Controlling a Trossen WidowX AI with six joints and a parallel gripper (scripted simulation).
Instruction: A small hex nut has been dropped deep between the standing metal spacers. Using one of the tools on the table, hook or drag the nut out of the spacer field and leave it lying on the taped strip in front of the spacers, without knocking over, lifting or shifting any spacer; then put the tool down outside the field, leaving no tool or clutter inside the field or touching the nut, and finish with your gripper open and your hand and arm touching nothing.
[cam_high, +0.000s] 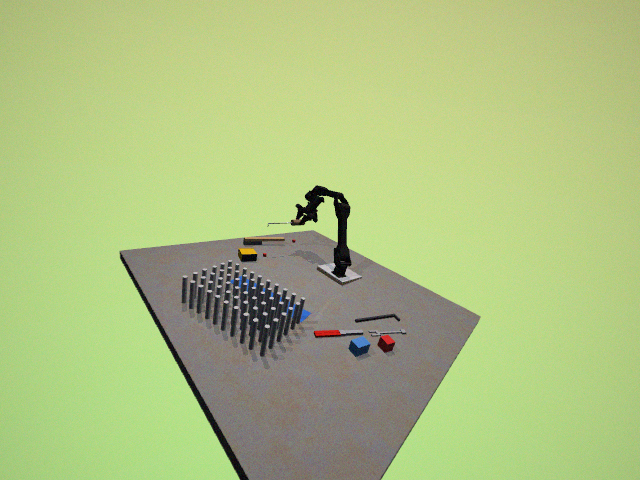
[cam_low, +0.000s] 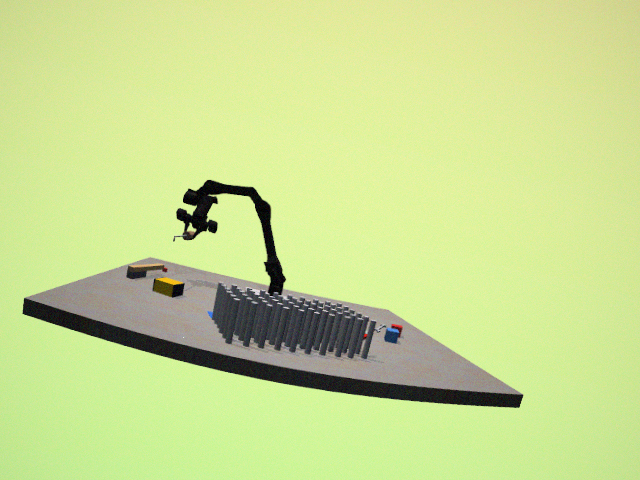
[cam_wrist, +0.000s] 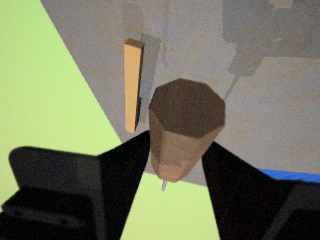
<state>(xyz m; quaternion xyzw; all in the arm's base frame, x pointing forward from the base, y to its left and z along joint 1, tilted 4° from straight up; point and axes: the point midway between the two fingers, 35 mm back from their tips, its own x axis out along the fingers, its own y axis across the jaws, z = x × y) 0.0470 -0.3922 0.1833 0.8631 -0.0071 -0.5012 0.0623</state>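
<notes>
The brown-handled tool lies 100 mm ahead of my gripper tip. Also, from my gripper tip: blue taped strip 430 mm to the left, 400 mm ahead, 180 mm below; then yellow block 340 mm ahead, 160 mm below, 60 mm to the left; then hex nut 480 mm to the left, 410 mm ahead, 180 mm below.
</notes>
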